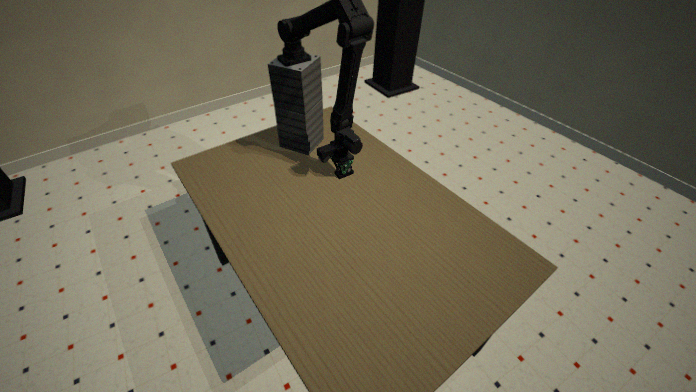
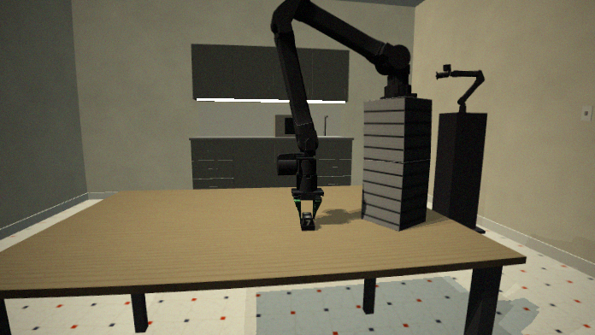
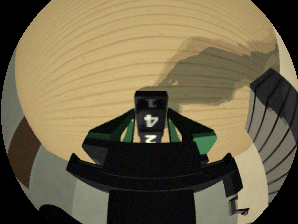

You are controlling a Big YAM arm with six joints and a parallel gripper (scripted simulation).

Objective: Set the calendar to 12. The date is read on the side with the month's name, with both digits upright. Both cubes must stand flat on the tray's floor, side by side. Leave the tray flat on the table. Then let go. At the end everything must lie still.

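The black calendar tray is 20 mm to the left of my hand and 20 mm below it.
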